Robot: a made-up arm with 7 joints. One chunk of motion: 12 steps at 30 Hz.
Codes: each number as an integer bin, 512 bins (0 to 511) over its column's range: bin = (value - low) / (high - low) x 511, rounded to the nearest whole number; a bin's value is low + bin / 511 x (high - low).
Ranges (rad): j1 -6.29..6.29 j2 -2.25..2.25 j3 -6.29..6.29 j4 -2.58..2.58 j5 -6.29..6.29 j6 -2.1..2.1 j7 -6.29..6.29
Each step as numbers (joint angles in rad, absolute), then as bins.
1 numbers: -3.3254 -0.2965 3.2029 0.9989 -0.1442 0.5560 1.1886
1 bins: 120 222 386 354 250 323 304
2 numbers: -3.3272 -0.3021 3.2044 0.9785 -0.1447 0.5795 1.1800
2 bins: 120 221 386 352 250 326 303
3 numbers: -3.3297 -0.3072 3.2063 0.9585 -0.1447 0.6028 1.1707
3 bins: 120 221 386 350 250 329 303
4 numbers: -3.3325 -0.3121 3.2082 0.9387 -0.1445 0.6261 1.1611
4 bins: 120 220 386 348 250 332 303
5 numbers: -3.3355 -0.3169 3.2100 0.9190 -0.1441 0.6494 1.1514
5 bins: 120 220 386 347 250 335 302
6 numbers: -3.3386 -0.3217 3.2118 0.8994 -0.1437 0.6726 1.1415
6 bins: 120 219 386 345 250 337 302
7 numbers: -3.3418 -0.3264 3.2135 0.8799 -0.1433 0.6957 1.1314
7 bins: 120 218 386 343 250 340 301
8 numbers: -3.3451 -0.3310 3.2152 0.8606 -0.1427 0.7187 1.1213
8 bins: 120 218 386 341 250 343 301
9 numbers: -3.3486 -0.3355 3.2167 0.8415 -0.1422 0.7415 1.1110
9 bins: 119 217 386 339 250 346 301
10 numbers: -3.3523 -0.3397 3.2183 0.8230 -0.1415 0.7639 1.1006
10 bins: 119 217 386 337 250 348 300
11 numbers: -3.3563 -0.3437 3.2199 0.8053 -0.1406 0.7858 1.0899
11 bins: 119 216 386 335 250 351 300
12 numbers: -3.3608 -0.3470 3.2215 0.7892 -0.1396 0.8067 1.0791
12 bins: 119 216 386 334 250 354 299
